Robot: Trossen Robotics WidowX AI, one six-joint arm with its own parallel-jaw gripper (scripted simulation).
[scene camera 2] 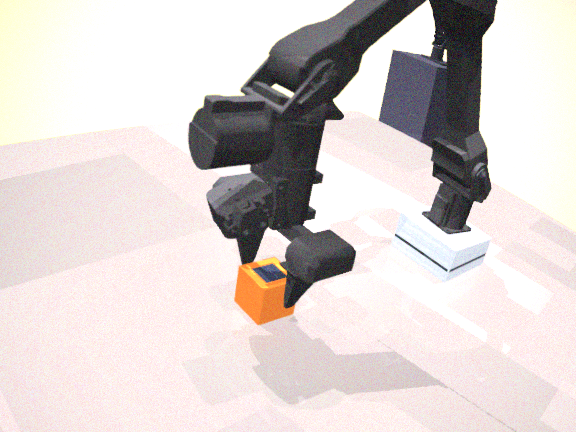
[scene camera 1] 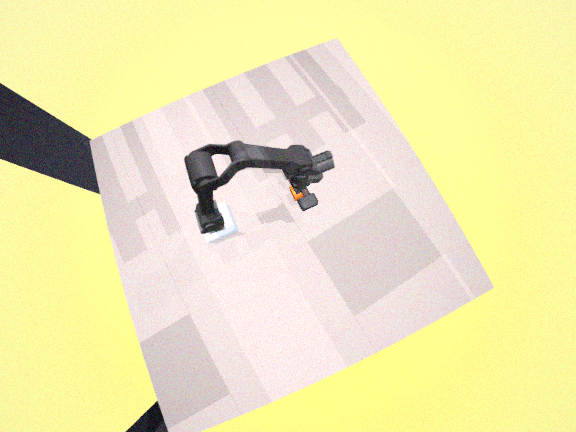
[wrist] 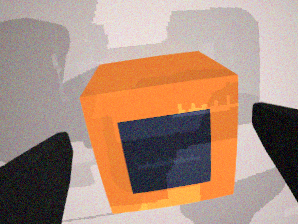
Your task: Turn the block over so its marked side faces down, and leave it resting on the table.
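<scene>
I can see an orange block (scene camera 2: 260, 287). My gripper (scene camera 2: 266, 286) is in sight too, and I find it again in the wrist view (wrist: 163, 128). My gripper is open and holds nothing.
</scene>
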